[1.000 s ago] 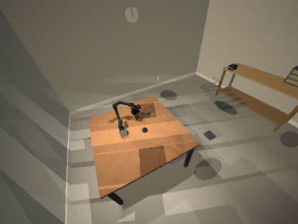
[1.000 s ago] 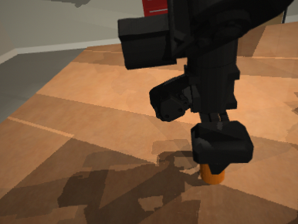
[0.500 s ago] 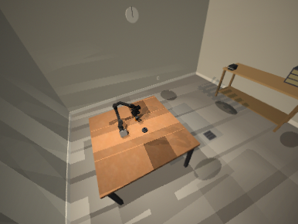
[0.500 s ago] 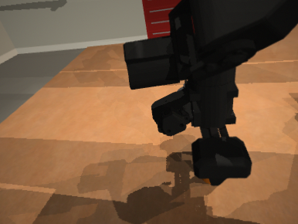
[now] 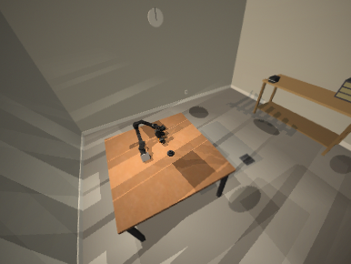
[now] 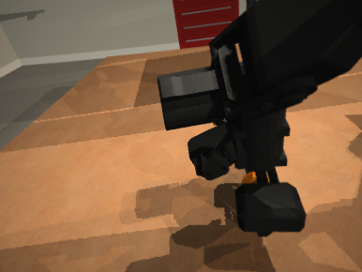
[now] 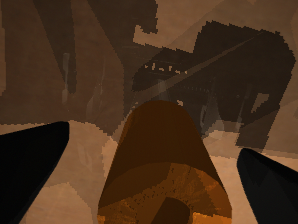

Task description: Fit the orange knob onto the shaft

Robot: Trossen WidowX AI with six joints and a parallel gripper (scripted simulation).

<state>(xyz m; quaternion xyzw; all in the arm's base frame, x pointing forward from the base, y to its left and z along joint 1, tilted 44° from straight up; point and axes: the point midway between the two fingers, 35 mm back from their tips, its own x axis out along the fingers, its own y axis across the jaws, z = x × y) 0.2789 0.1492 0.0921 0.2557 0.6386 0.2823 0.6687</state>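
The dark round pedestal is 30 mm ahead of my gripper tip, 260 mm to the right of it and 20 mm above it. The rest, counted from my gripper tip: orange knob (20 mm above).
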